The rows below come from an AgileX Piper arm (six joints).
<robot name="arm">
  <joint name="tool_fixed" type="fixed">
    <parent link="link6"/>
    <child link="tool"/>
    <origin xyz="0 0 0" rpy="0 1.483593 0"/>
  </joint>
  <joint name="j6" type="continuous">
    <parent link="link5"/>
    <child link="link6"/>
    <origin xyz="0.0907 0 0.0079"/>
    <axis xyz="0.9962 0 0.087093"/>
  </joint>
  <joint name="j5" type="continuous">
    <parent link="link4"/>
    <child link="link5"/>
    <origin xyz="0 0 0"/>
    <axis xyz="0 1 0"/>
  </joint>
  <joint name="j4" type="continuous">
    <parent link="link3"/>
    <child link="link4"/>
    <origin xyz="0.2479 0 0.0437"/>
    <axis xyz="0.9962 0 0.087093"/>
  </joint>
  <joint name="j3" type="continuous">
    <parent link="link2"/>
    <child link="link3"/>
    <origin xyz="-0.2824 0 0.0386"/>
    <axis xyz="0 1 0"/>
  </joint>
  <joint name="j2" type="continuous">
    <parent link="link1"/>
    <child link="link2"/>
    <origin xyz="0 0 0"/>
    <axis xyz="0 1 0"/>
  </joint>
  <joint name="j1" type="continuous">
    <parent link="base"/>
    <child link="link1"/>
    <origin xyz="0 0 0.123"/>
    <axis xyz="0 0 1"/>
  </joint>
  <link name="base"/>
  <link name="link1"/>
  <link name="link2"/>
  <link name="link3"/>
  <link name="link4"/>
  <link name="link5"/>
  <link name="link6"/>
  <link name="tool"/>
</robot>
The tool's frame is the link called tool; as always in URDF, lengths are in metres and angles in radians. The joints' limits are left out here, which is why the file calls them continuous.
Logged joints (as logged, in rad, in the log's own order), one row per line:
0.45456 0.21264 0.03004 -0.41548 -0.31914 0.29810
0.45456 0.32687 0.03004 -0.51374 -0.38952 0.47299
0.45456 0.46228 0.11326 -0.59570 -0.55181 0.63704
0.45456 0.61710 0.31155 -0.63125 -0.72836 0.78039
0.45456 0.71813 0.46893 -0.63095 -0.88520 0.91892
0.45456 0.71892 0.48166 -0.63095 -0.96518 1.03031
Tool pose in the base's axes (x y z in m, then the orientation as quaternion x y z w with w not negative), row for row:
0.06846 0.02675 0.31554 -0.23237 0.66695 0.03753 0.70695
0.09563 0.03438 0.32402 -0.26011 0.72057 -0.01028 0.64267
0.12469 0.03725 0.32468 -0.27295 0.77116 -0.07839 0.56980
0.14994 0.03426 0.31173 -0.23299 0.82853 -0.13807 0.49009
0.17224 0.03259 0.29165 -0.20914 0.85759 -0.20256 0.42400
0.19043 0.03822 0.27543 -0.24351 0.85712 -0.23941 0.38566
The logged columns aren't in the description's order. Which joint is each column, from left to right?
Columns, left to right: j1, j5, j6, j3, j4, j2.
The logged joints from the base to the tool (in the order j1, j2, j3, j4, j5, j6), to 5 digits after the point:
0.45456 0.29810 -0.41548 -0.31914 0.21264 0.03004
0.45456 0.47299 -0.51374 -0.38952 0.32687 0.03004
0.45456 0.63704 -0.59570 -0.55181 0.46228 0.11326
0.45456 0.78039 -0.63125 -0.72836 0.61710 0.31155
0.45456 0.91892 -0.63095 -0.88520 0.71813 0.46893
0.45456 1.03031 -0.63095 -0.96518 0.71892 0.48166

